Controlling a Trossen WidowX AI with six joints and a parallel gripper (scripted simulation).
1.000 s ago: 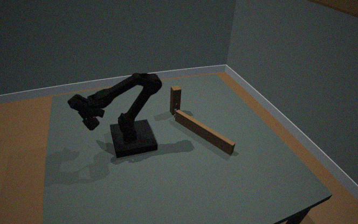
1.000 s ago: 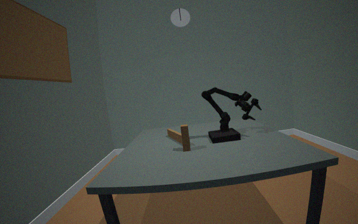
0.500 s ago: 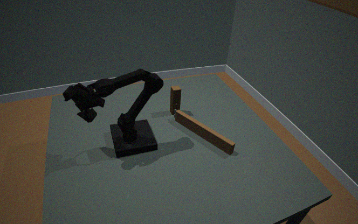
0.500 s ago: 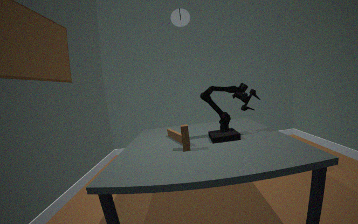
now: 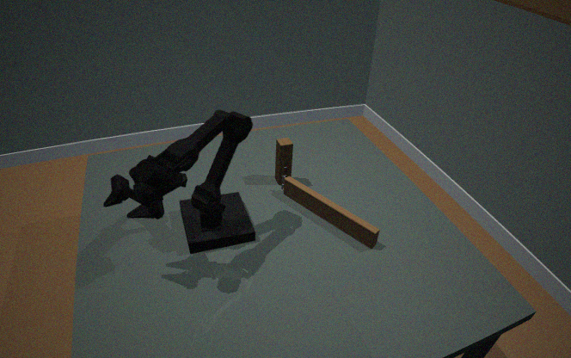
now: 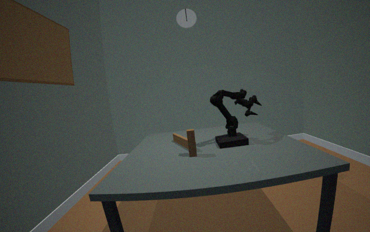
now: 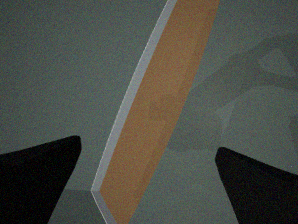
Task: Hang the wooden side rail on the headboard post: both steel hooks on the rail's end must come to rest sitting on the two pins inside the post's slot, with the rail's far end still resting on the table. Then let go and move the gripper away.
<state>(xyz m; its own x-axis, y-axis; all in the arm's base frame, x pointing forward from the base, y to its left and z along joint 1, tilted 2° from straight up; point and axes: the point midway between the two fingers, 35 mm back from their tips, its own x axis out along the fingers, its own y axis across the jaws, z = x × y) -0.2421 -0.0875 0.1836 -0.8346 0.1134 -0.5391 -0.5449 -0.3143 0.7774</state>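
My gripper tip is now 580 mm short of the headboard post, 320 mm to the right of it and 130 mm above it.
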